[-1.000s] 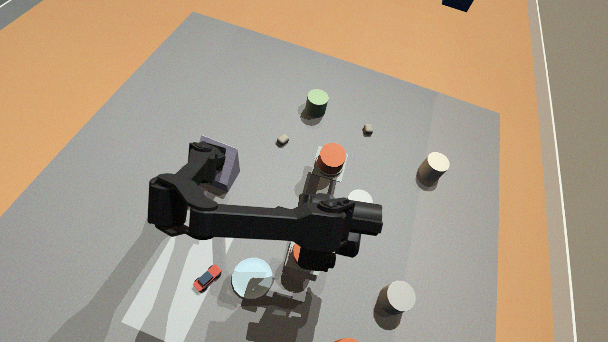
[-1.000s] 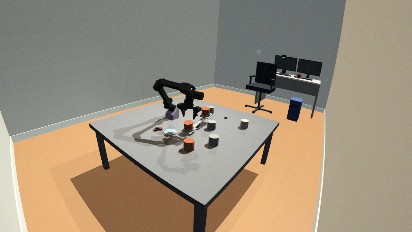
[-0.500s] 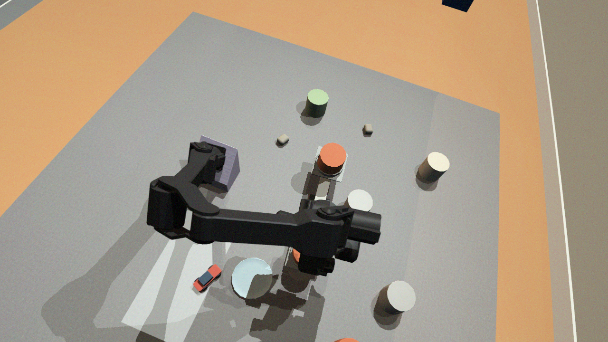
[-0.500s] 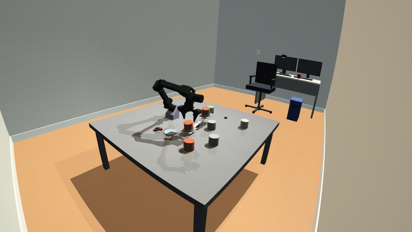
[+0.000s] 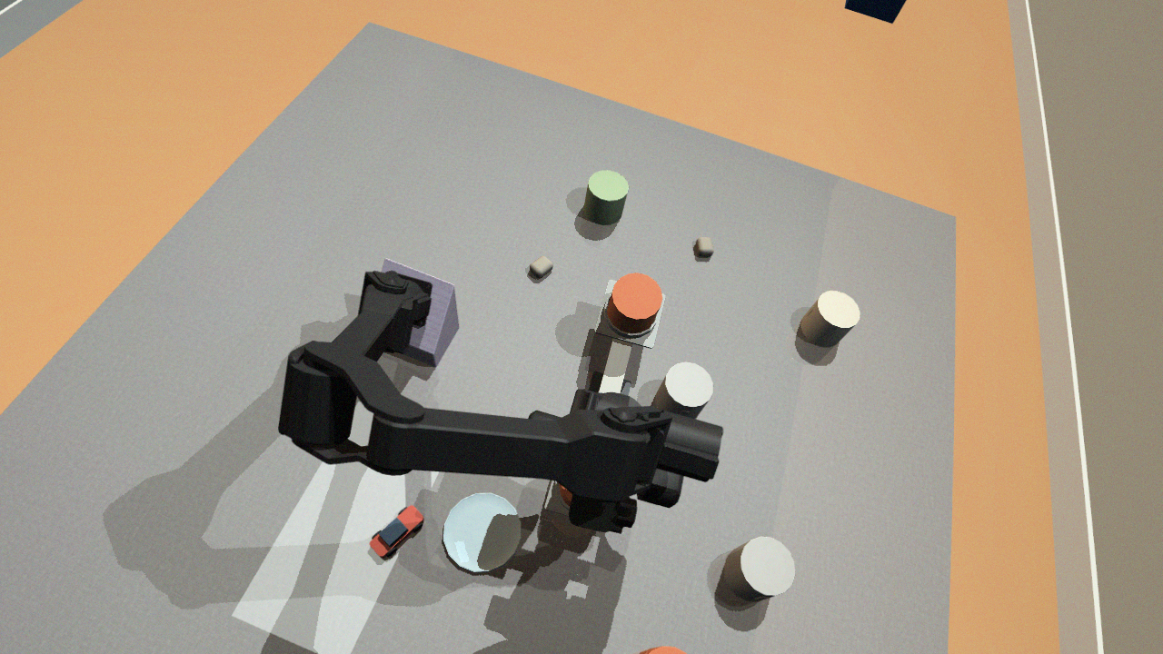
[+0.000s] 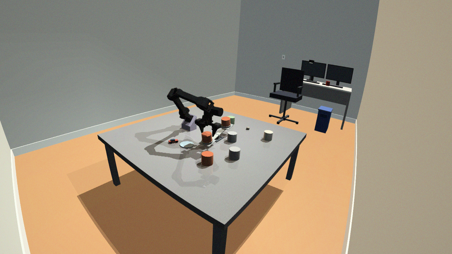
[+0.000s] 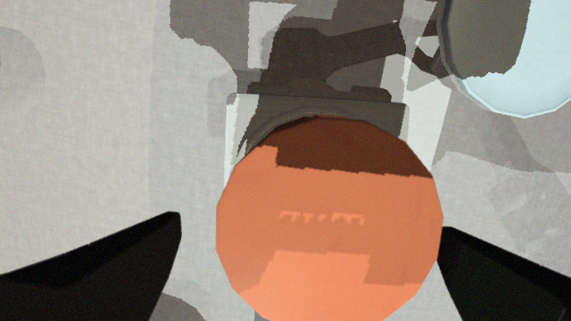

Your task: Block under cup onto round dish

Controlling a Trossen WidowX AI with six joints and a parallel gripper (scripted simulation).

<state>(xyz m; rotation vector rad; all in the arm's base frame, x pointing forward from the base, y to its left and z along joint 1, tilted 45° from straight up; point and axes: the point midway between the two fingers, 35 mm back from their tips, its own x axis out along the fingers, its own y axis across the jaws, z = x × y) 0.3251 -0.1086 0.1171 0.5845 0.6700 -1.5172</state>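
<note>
My gripper tip is 1 cm past the grey-white block and 4 cm above it. Round my gripper tip: pale blue round dish (11 cm behind, 9 cm to the right, 8 cm below); then green cup (10 cm behind, 51 cm to the left, 4 cm below); then cream cup (28 cm ahead, 40 cm to the left, 4 cm below).
</note>
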